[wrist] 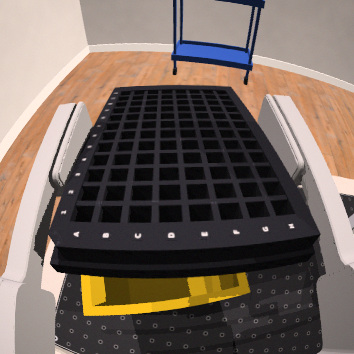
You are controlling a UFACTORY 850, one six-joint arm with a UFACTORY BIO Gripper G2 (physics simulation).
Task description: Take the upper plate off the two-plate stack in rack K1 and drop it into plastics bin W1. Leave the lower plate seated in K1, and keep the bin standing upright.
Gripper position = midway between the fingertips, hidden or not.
Note:
In view: my gripper (174, 106), a black plate (179, 180) and a yellow bin (101, 295).

